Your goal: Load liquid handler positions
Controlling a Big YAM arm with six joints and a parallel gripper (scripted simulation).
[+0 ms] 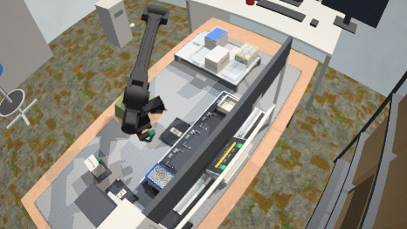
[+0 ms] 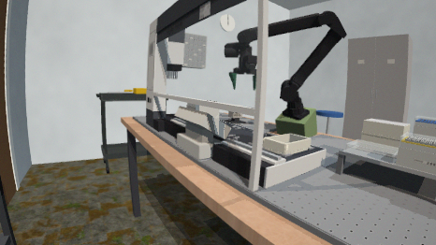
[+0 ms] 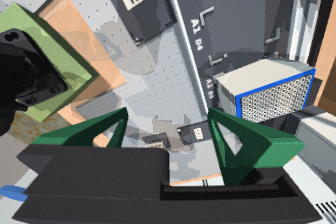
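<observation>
Right now my hand is 740 mm to the right of the yellow tip rack, 110 mm above it and 30 mm past it. From my hand the other things lie so: regrip nest RG: 210 mm below, 150 mm to the left, 20 mm behind; then white label: 210 mm below, 150 mm to the left, 20 mm behind; then blue tip rack: 160 mm ahead, 100 mm below, 90 mm to the right.
</observation>
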